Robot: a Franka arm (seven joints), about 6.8 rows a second.
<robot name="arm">
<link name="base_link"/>
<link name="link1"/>
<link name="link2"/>
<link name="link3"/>
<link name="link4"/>
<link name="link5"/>
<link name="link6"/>
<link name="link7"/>
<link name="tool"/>
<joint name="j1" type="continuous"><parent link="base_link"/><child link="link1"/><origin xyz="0.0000 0.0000 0.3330" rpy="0.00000 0.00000 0.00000"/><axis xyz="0 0 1"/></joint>
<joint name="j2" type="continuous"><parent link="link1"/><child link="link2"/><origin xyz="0.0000 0.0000 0.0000" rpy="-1.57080 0.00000 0.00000"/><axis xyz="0 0 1"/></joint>
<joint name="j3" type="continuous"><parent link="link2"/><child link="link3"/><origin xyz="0.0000 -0.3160 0.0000" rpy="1.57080 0.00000 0.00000"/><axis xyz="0 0 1"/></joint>
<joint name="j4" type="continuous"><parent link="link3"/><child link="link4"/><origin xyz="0.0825 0.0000 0.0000" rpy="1.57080 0.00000 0.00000"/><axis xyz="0 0 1"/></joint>
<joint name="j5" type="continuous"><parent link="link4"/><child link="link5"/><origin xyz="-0.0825 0.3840 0.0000" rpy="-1.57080 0.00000 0.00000"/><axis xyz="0 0 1"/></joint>
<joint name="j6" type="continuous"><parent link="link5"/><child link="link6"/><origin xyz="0.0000 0.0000 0.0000" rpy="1.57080 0.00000 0.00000"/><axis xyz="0 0 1"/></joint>
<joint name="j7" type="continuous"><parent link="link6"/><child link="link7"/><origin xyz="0.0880 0.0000 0.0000" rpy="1.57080 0.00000 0.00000"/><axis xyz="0 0 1"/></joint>
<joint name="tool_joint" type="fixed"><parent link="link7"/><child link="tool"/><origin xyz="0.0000 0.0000 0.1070" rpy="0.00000 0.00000 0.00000"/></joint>
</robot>
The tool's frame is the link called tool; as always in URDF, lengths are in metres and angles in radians. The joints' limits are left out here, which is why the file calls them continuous.
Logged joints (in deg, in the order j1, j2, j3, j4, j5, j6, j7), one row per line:
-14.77, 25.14, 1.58, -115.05, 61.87, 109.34, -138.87
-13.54, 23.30, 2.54, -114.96, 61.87, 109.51, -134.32
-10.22, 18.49, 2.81, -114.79, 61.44, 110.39, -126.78
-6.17, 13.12, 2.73, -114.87, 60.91, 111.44, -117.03
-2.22, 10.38, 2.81, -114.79, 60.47, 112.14, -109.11
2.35, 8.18, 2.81, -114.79, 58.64, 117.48, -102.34
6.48, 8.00, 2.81, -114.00, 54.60, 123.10, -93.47
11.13, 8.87, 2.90, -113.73, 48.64, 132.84, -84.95
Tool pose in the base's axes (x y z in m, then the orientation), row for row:
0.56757, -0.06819, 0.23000, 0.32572, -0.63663, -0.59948, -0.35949
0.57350, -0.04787, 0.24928, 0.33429, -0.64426, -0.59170, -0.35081
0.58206, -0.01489, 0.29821, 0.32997, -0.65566, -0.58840, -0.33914
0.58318, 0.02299, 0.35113, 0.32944, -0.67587, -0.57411, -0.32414
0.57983, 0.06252, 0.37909, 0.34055, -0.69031, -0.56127, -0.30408
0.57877, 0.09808, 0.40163, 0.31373, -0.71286, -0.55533, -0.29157
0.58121, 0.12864, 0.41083, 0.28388, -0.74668, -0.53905, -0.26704
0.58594, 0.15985, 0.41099, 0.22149, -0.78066, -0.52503, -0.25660
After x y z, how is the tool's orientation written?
As a quaternion, w x y z.
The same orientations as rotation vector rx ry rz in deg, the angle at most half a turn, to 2 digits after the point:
-95.60, -90.02, -53.98
-96.35, -88.49, -52.46
-98.26, -88.18, -50.82
-101.31, -86.06, -48.59
-102.92, -83.68, -45.34
-107.68, -83.89, -44.04
-114.48, -82.65, -40.94
-123.61, -83.13, -40.63

